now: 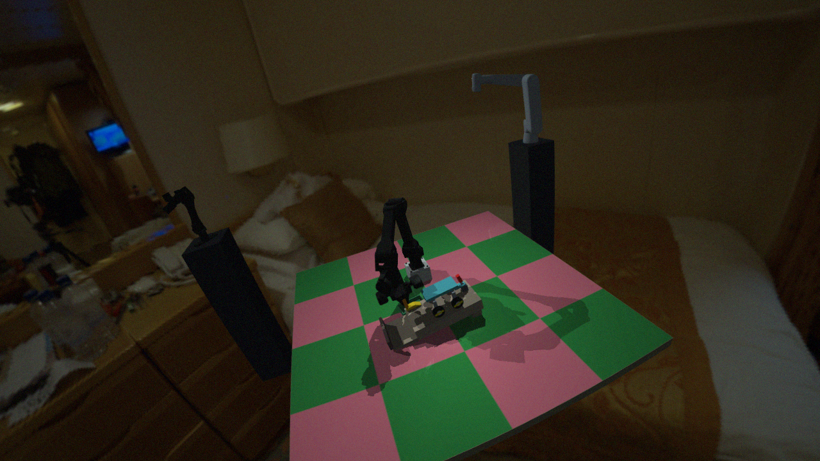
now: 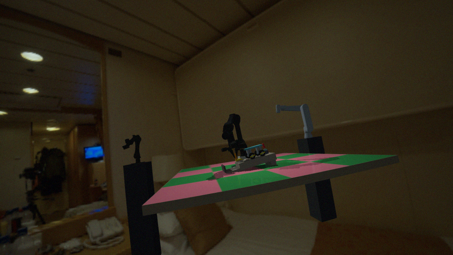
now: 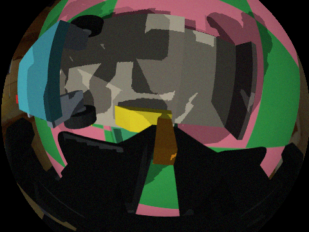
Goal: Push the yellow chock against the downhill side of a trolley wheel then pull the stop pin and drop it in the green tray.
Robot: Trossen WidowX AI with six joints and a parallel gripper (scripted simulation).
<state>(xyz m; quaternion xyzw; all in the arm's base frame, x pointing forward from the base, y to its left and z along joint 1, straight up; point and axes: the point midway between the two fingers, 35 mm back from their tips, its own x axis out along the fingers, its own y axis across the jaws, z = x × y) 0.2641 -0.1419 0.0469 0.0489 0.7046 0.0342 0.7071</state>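
The red-headed stop pin is 24 cm to the left of my gripper tip, 4 cm ahead of it and 4 cm above it. Round my gripper tip: ramp 13 cm to the left, 6 cm ahead, 4 cm below; then green tray 10 cm below, 7 cm behind, 4 cm to the left; then yellow chock 2 cm to the left, 1 cm below.
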